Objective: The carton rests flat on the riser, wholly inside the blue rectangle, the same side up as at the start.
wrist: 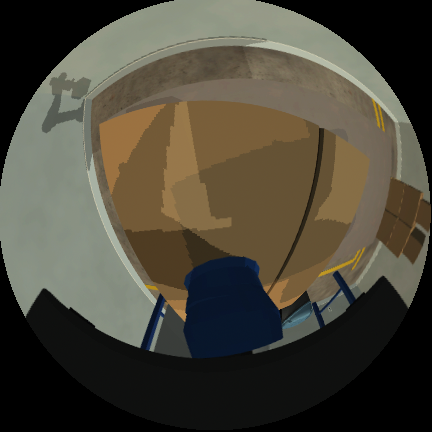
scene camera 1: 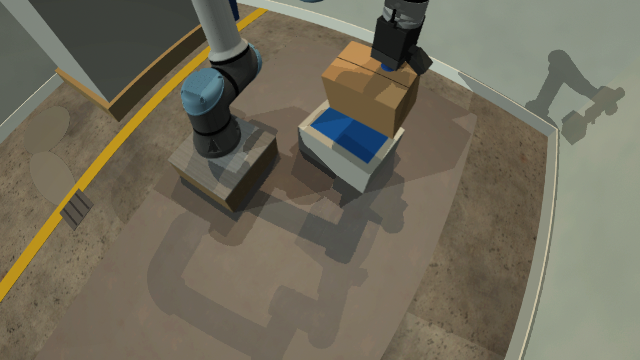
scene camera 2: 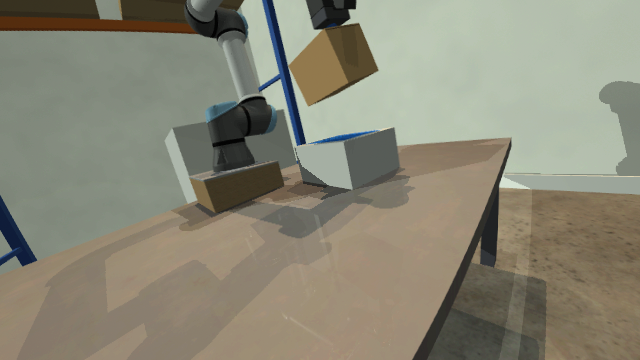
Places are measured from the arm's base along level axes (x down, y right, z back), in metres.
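Where they show: hand, tool point: (wrist: 217, 263) (scene camera 1: 388, 68); arm's base, link origin: (scene camera 1: 217, 137) (scene camera 2: 234, 167).
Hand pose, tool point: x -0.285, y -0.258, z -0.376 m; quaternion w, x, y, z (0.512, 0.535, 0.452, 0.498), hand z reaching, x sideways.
Things, the pixels of their top centre, and the offset from my tool point. Level surfaces: height alone.
- brown carton, top centre: (wrist: 257, 318) (scene camera 1: 379, 61) (scene camera 2: 324, 35) dx -0.024, dy +0.021, dz +0.019 m
- white riser, top centre: (scene camera 1: 353, 127) (scene camera 2: 340, 137) dx +0.260, dy +0.009, dz +0.052 m
- blue rectangle, top centre: (scene camera 1: 353, 127) (scene camera 2: 340, 137) dx +0.260, dy +0.009, dz +0.052 m
- table, surface height: dx +0.380 m
A brown carton (scene camera 1: 362, 100) (scene camera 2: 332, 65) (wrist: 250, 180) with a dark seam line on its top hangs from my suction gripper (scene camera 1: 388, 67) (scene camera 2: 332, 25) (wrist: 227, 270). The blue cup is on the carton's top face, off its middle. The carton is in the air above the riser, with a gap below it in the second scene view, where it looks tilted. The white riser (scene camera 1: 327, 152) (scene camera 2: 375, 157) stands on the table and bears the blue rectangle (scene camera 1: 350, 134) (scene camera 2: 345, 136). The carton hides the far part of the riser top in the first scene view.
The arm's base stands on a wooden block (scene camera 1: 200, 172) (scene camera 2: 240, 187) beside the riser. The table (scene camera 1: 225, 320) (scene camera 2: 350, 280) reaches beyond both. A blue rack post (scene camera 2: 285, 75) rises behind. Stacked brown boxes (wrist: 400, 215) show at the right of the wrist view.
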